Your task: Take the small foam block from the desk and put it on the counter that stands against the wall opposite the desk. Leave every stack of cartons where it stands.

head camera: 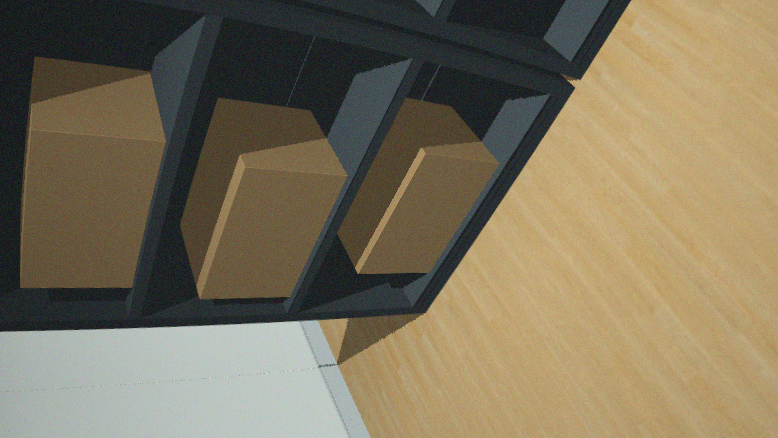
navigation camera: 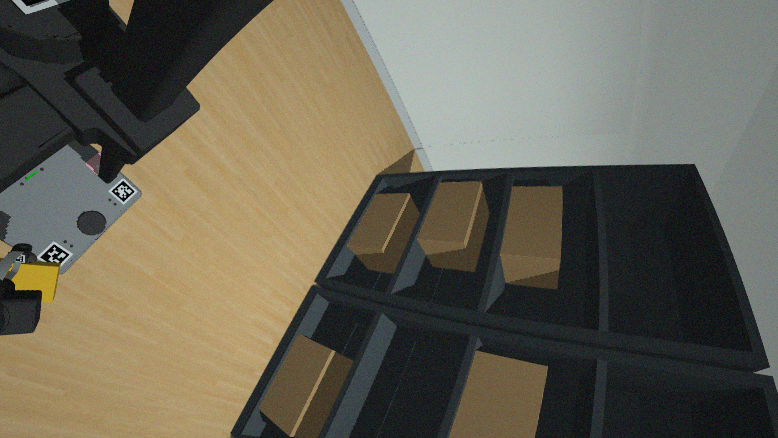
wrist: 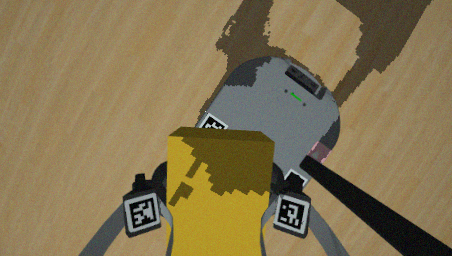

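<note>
A yellow foam block is held between the two fingers of my gripper. In the wrist view the block fills the lower middle, with a fingertip pressed to each side and a shadow over its upper part. In the navigation camera view the block shows at the lower left, beside my grey base and above the floor. The block hides part of the base in the wrist view. The desk and the counter do not show in these views.
A dark shelf unit stands against the pale wall, with brown cartons in its compartments. A second dark unit adjoins it. Wooden floor lies beside them.
</note>
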